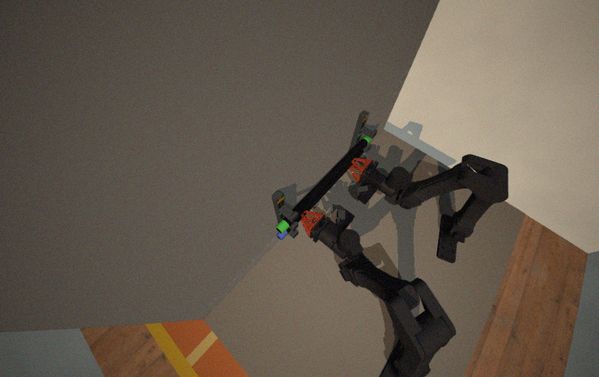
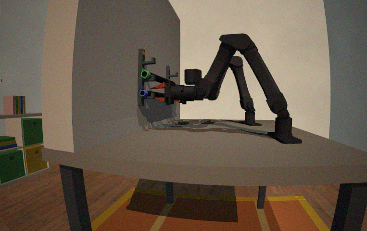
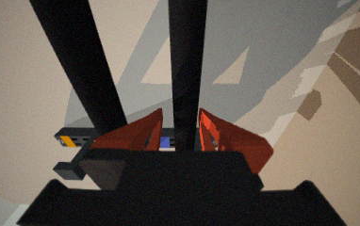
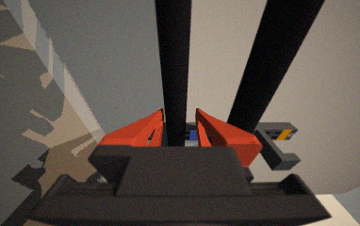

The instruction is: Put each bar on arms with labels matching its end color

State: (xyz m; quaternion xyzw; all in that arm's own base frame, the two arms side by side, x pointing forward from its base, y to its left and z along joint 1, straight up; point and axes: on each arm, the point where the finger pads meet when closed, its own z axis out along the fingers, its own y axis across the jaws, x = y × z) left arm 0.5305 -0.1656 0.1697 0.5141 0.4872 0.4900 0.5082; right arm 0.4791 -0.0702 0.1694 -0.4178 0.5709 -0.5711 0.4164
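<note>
My left gripper is now 1 cm past the blue-ended bar and 15 cm to the left of it. Round my left hand: green-ended bar 2 cm behind, 14 cm to the right, 7 cm above; then grey wall panel 9 cm ahead, 14 cm to the right, 26 cm above.
Right now my right hand is 14 cm to the right of the blue-ended bar and 2 cm short of it. Also, from my right hand: green-ended bar: 15 cm to the left, 7 cm above, 2 cm ahead; grey wall panel: 26 cm above, 15 cm to the left, 12 cm ahead.
</note>
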